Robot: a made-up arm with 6 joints.
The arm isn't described. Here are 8 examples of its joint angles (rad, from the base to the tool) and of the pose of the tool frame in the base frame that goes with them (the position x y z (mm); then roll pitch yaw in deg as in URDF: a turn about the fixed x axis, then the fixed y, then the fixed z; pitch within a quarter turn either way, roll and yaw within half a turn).
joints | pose
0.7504 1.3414 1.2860 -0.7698 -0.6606 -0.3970 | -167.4 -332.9 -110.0 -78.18 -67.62 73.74
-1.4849 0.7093 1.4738 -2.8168 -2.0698 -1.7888 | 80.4 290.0 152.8 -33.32 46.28 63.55
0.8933 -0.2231 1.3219 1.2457 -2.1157 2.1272 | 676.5 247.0 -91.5 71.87 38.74 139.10
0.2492 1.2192 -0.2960 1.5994 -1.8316 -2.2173 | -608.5 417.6 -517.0 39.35 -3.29 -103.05
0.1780 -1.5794 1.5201 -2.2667 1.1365 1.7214 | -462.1 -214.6 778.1 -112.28 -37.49 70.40
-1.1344 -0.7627 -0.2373 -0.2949 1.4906 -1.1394 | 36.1 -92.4 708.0 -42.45 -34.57 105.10
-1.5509 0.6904 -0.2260 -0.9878 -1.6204 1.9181 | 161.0 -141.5 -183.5 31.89 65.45 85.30
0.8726 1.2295 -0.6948 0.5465 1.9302 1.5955 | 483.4 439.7 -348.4 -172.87 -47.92 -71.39
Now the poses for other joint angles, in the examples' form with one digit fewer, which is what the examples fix.
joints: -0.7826 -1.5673 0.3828 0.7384 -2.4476 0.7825
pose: -561 185 687 -40.2 -56.1 -53.5
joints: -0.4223 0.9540 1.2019 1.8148 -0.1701 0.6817
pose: 204 767 -14 -74.7 73.0 50.8
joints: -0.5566 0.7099 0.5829 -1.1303 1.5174 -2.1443
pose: -711 441 100 -137.9 28.4 86.9
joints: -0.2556 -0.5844 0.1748 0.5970 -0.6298 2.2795
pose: 230 321 -60 95.7 41.1 162.4
